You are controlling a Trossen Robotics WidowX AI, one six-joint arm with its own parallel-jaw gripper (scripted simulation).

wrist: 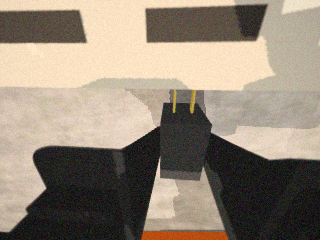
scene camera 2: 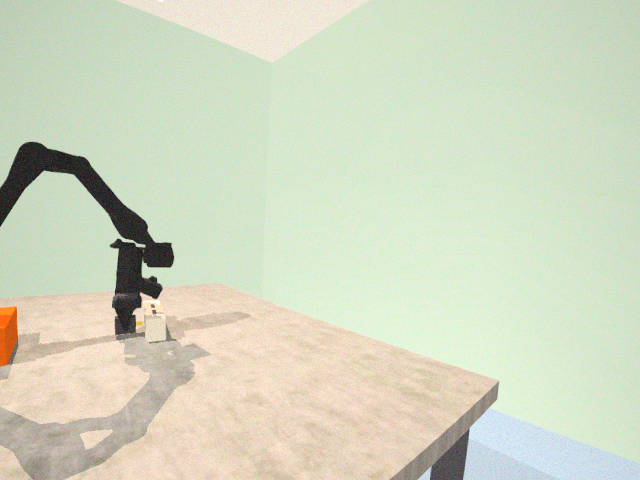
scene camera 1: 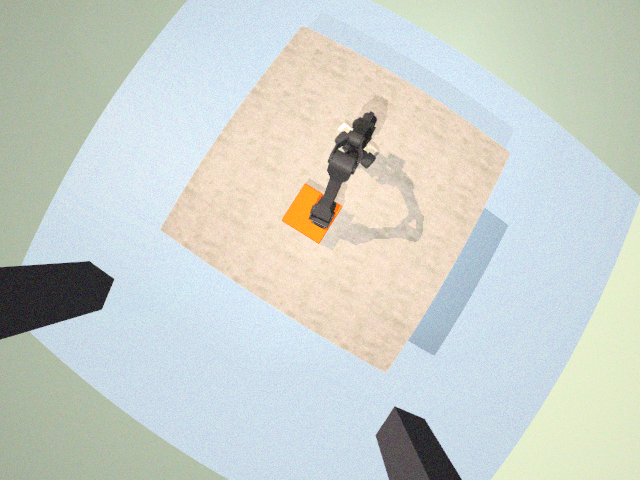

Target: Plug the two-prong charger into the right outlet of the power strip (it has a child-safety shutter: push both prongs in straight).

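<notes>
A dark grey charger is what I'm holding, and it's in my gripper (scene camera 2: 125, 328). You'd also find my gripper (wrist: 179, 131) in the wrist view.
</notes>
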